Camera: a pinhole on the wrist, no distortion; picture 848 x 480 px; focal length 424.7 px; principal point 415.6 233.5 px. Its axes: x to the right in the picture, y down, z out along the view. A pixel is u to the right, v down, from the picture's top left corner.
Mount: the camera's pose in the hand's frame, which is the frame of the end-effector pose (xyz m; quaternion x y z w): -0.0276 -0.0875 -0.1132 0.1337 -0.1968 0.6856 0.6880
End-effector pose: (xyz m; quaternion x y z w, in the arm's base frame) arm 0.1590 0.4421 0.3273 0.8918 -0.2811 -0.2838 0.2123
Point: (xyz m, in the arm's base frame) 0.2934 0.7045 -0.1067
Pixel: 200.0 77.6
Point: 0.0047 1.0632 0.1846
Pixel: outside the picture
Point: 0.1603 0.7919 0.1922
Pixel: 144.9 437.9
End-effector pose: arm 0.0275 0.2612 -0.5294 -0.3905 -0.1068 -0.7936 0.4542
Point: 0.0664 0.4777 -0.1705
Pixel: 562.9 65.7
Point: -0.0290 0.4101 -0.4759
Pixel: 508.5 222.3
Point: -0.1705 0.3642 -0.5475
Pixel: 45.8 182.5
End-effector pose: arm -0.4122 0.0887 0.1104 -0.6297 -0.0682 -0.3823 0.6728
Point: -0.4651 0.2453 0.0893
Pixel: 780.7 394.7
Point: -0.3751 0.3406 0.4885
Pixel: 418.1 46.6
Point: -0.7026 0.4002 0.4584
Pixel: 255.4 292.9
